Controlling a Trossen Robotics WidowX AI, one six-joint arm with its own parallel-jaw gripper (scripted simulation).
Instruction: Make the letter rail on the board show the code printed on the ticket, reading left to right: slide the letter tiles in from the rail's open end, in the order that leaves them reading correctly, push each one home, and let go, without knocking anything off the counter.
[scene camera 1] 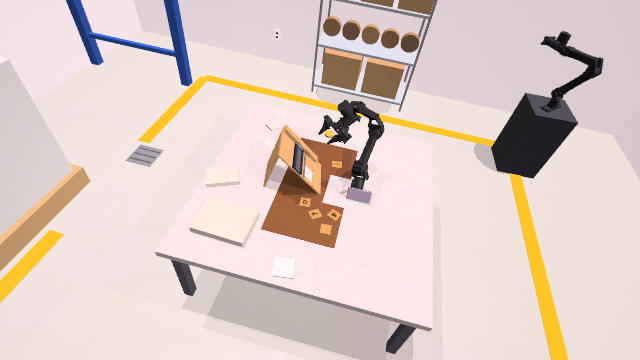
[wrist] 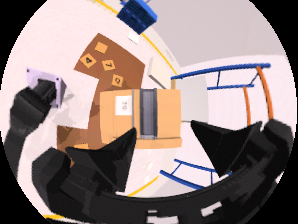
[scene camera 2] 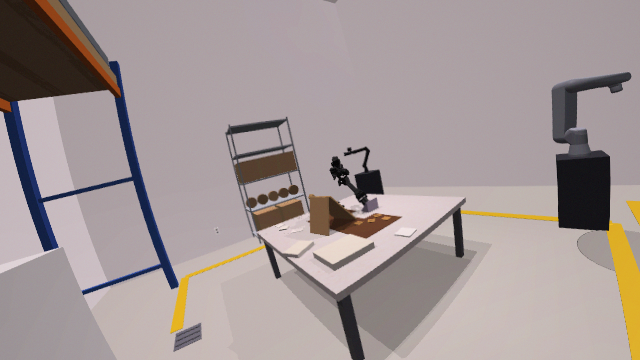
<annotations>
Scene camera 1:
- tan board: 289, 147
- brown mat: 285, 216
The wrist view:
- gripper: 164, 127
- tan board: 156, 113
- brown mat: 132, 70
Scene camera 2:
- tan board: 321, 207
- brown mat: 365, 230
</annotations>
